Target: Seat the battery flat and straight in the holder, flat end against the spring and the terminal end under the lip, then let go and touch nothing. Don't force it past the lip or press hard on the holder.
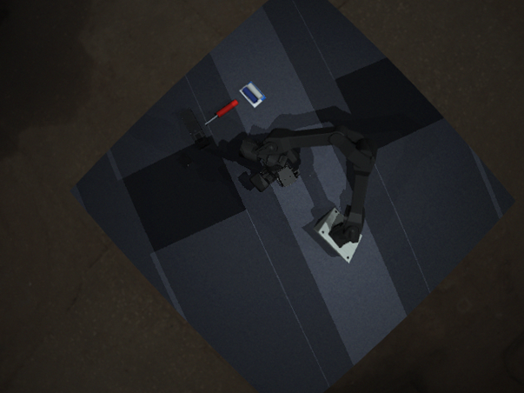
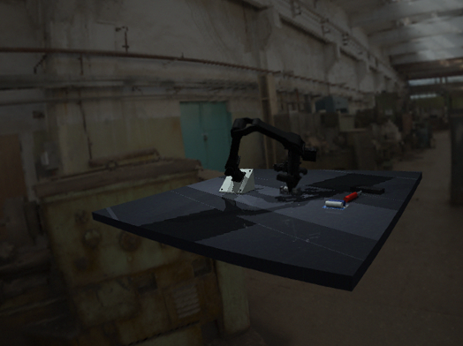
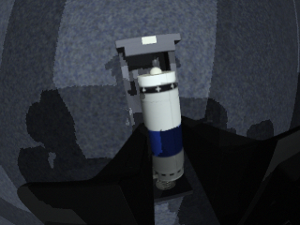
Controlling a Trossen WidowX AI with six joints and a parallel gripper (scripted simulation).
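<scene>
Right now the battery is 10 mm above my gripper tip. Round my gripper tip: white box: 300 mm ahead, 120 mm to the right; red-handled screwdriver: 320 mm ahead, 30 mm to the left; dark square: 260 mm ahead, 240 mm to the left, 10 mm below.
</scene>
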